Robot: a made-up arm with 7 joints. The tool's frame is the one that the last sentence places.
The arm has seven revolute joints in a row. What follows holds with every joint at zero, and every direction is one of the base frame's. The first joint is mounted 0.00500 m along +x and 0.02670 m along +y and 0.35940 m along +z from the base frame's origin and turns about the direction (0.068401, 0.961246, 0.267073), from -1.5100 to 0.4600 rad. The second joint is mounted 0.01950 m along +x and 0.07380 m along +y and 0.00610 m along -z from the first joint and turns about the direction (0.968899, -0.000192, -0.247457), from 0.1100 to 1.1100 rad. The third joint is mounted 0.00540 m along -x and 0.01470 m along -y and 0.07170 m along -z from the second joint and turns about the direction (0.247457, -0.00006, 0.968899), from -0.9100 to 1.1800 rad. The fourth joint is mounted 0.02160 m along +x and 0.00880 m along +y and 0.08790 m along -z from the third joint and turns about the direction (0.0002, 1, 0.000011), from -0.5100 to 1.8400 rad. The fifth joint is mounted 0.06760 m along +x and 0.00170 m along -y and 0.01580 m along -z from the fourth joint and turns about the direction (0.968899, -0.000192, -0.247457), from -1.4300 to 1.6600 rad. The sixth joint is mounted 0.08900 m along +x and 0.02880 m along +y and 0.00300 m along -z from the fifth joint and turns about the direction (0.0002, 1, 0.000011), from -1.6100 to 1.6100 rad. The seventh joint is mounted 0.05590 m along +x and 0.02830 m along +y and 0.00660 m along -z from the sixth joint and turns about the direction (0.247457, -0.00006, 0.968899), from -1.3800 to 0.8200 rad. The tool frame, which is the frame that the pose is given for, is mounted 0.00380 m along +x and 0.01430 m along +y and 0.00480 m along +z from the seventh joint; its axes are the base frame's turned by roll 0.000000, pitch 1.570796 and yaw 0.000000 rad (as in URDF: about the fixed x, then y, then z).
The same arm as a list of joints. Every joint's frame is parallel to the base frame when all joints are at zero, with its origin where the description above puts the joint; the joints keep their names.
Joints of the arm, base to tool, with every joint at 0 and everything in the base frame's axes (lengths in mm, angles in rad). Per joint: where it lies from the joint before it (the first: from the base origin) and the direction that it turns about. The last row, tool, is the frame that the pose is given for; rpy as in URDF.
joint 1: xyz 5.0 26.7 359.4 axis 0.068403 0.961235 0.26711
joint 2: xyz 19.5 73.8 -6.1 axis 0.968889 -0.0002 -0.247497
joint 3: xyz -5.4 -14.7 -71.7 axis 0.247497 -0.0001 0.968889
joint 4: xyz 21.6 8.8 -87.9 axis 0.0002 1 0
joint 5: xyz 67.6 -1.7 -15.8 axis 0.968889 -0.0002 -0.247497
joint 6: xyz 89.0 28.8 -3.0 axis 0.0002 1 0
joint 7: xyz 55.9 28.3 -6.6 axis 0.247497 -0.0001 0.968889
tool: xyz 3.8 14.3 4.8 rpy 0.0000 1.5708 0.0000
Joint limits (rad, base to tool): -1.5100..0.4600 0.1100..1.1100 -0.9100..1.1800 -0.5100..1.8400 -1.4300..1.6600 -1.6100..1.6100 -1.3800..0.8200

